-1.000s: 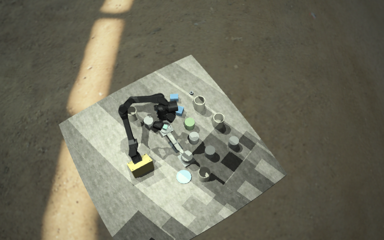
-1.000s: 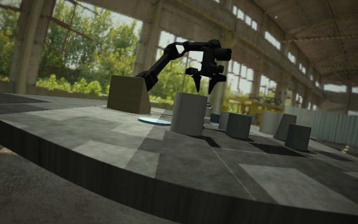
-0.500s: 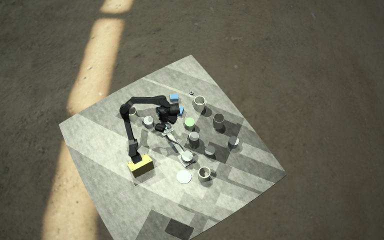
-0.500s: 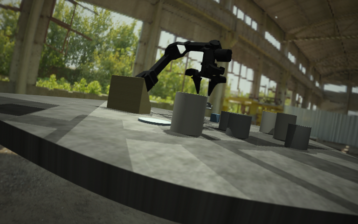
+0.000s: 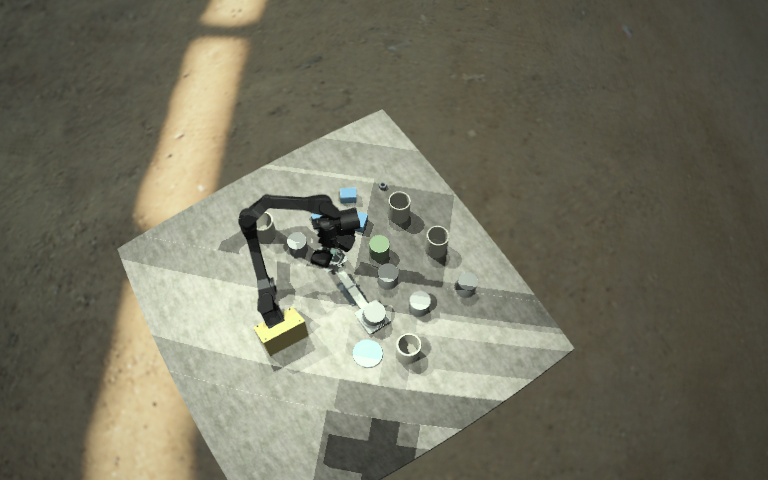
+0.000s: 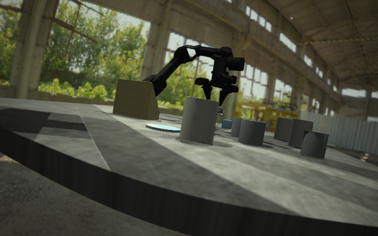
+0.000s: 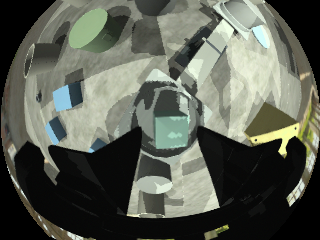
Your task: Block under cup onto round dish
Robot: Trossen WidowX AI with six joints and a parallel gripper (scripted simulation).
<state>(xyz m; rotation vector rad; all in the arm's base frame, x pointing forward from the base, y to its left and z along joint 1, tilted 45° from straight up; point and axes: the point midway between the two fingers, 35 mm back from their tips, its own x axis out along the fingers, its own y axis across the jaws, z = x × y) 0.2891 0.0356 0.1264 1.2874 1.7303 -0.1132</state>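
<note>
Now: the teal block 10 mm below my gripper tip. The rest, counted from my gripper tip: round light-blue dish: 70 mm behind, 350 mm to the right, 90 mm below; small balance: 10 mm ahead, 120 mm to the right, 70 mm below; green cylinder: 160 mm ahead, 40 mm to the right, 60 mm below.
</note>
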